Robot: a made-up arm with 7 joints.
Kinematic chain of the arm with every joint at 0, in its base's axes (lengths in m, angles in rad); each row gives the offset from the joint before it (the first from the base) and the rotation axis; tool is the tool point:
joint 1: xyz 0 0 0.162 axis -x
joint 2: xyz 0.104 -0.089 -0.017 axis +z
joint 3: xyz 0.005 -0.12 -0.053 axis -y
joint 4: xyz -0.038 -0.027 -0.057 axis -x
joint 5: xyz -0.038 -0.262 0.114 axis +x
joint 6: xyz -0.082 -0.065 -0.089 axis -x
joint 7: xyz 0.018 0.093 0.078 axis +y
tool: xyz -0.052 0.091 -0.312
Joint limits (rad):
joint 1: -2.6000..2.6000
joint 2: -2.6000..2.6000
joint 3: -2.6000..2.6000
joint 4: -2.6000..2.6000
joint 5: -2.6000..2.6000
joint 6: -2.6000..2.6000
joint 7: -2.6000..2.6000
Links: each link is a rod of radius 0.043 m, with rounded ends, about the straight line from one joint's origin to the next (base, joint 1, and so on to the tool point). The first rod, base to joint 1, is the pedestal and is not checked.
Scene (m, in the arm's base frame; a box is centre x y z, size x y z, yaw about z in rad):
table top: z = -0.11
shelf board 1: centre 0.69 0.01 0.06 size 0.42 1 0.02 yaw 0.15
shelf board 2: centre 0.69 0.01 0.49 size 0.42 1 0.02 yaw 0.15
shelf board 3: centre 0.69 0.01 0.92 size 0.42 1 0.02 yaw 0.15
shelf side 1: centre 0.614 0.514 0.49 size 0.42 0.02 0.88 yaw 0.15
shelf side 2: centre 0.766 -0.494 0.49 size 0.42 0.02 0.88 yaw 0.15
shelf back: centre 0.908 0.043 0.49 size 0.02 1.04 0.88 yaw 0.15
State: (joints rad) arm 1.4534 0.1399 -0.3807 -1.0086 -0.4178 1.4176 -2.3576
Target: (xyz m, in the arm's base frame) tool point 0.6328 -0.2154 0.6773
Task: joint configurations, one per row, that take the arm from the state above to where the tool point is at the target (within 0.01 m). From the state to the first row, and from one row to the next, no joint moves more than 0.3 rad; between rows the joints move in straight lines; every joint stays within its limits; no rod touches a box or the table.
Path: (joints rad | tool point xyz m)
1: 1.6573 0.3826 -0.1104 -0.7218 -0.6837 1.6320 -2.0945 | 0.3197 -0.4793 0.5259
2: 1.8613 0.6254 0.1599 -0.4351 -0.9496 1.8464 -1.8313 | 0.6328 -0.2154 0.6773

